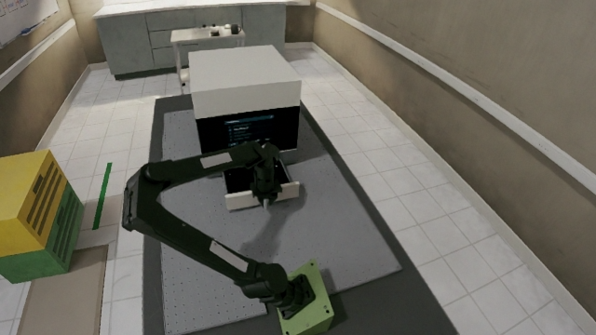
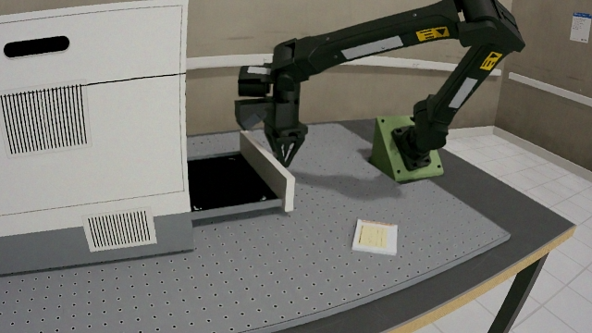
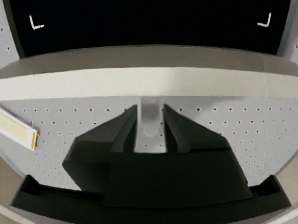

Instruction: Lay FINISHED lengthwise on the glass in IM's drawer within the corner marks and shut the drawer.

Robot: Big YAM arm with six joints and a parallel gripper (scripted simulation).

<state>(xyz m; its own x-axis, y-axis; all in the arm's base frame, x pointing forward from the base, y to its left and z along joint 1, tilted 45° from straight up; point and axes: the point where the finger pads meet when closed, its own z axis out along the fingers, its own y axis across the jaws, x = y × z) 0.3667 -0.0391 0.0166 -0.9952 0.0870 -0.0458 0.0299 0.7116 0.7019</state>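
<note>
The cassette lies 70 mm behind my hand, 260 mm to the left of it and 50 mm below it. From my hand the other things lie so: imager drawer 160 mm ahead.
</note>
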